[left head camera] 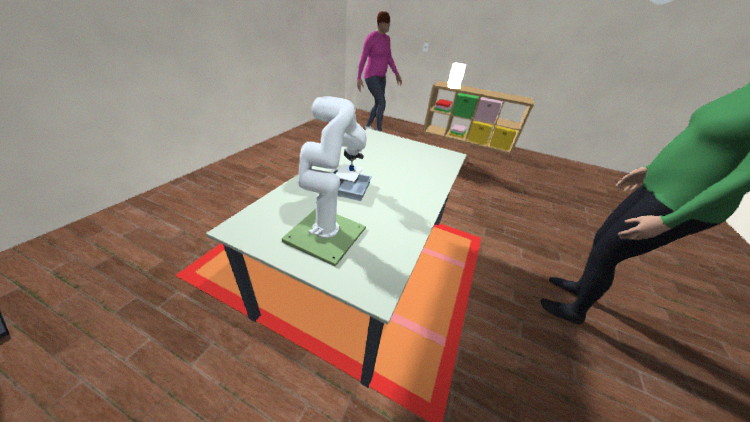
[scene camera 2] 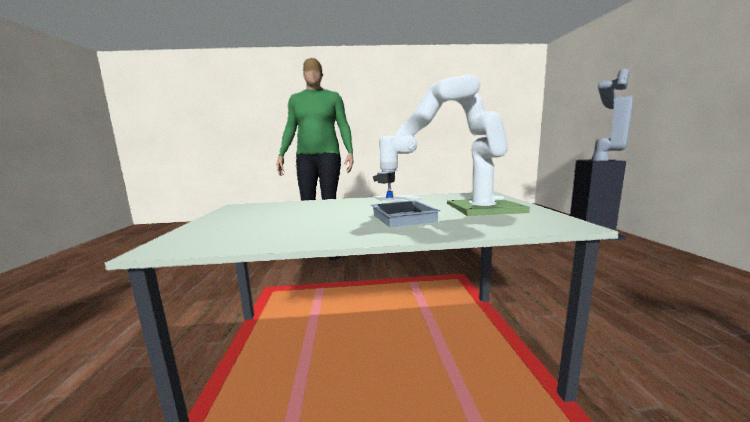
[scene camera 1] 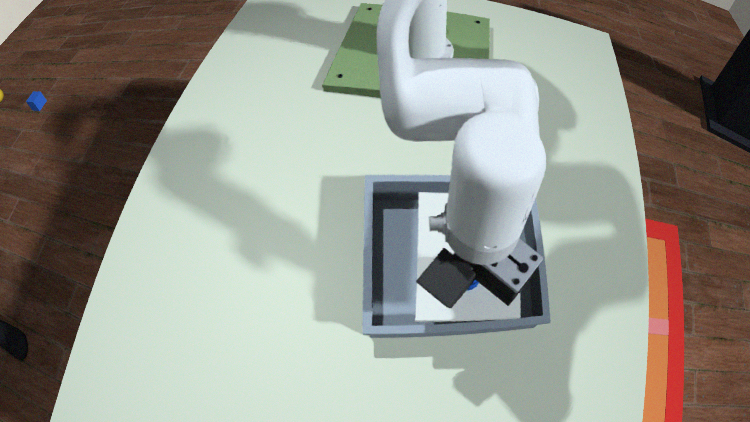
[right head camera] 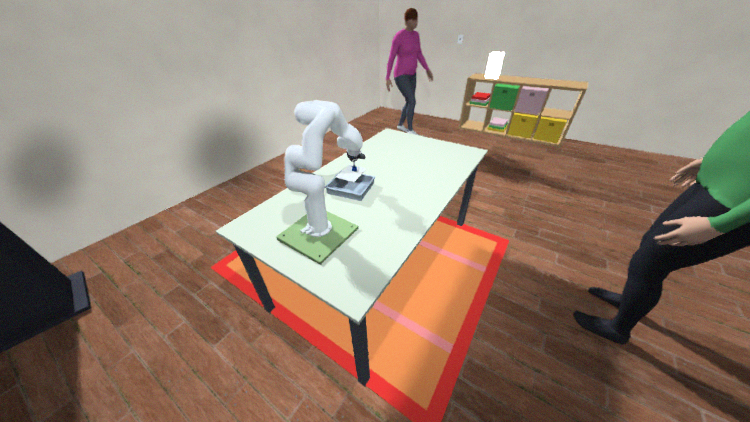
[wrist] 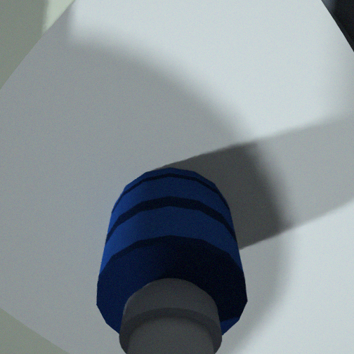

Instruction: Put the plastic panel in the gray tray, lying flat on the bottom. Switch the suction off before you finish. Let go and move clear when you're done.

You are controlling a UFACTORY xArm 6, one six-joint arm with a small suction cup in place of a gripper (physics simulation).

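Pixels of known places: hand at its tool point: (left head camera: 351,170) (right head camera: 354,171); arm's base at its link origin: (left head camera: 326,228) (scene camera 2: 482,203) (scene camera 1: 420,50) (right head camera: 319,228).
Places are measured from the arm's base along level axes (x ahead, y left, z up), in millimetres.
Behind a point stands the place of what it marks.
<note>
The plastic panel (left head camera: 345,176) @(z 74, x 348, y 182 mm) (right head camera: 347,176) @(z 74, x 356, y 185 mm) (scene camera 1: 431,207) @(z 72, x 361, y 136 mm) (scene camera 2: 410,197) @(z 75, x 347, y 216 mm) (wrist: 150,115) is a thin white sheet, roughly level. My gripper, a blue suction cup (left head camera: 351,167) (right head camera: 354,168) (scene camera 1: 473,285) (scene camera 2: 389,194) (wrist: 171,225), is on the panel's upper face and holds it. In scene camera 2 the panel hangs a little above the rim of the gray tray (left head camera: 352,196) @(z -3, x 306, y 88 mm) (right head camera: 346,194) @(z 3, x 290, y 126 mm) (scene camera 1: 368,251) @(z 27, x 425, y 80 mm) (scene camera 2: 411,217) @(z 9, x 344, y 297 mm). In scene camera 1 its edges run nearly parallel to the tray walls, toward the tray's right side, with its lower edge close to the near wall. The arm hides part of the panel.
The arm's green base plate (left head camera: 309,246) @(z -1, x -133, y -29 mm) (right head camera: 304,246) @(z -2, x -123, y -54 mm) (scene camera 1: 356,57) @(z -4, x 64, y -103 mm) (scene camera 2: 493,211) @(z -8, x -18, y 132 mm) is fixed on the pale table (left head camera: 377,262) @(z -23, x 9, y -308 mm) (right head camera: 361,278) @(z -23, x -54, y -370 mm) (scene camera 1: 236,325) @(z -23, x 586, y -54 mm) (scene camera 2: 236,241) @(z -23, x 972, y 507 mm). A person in green (left head camera: 702,152) (scene camera 2: 317,120) stands beyond one long side of the table.
</note>
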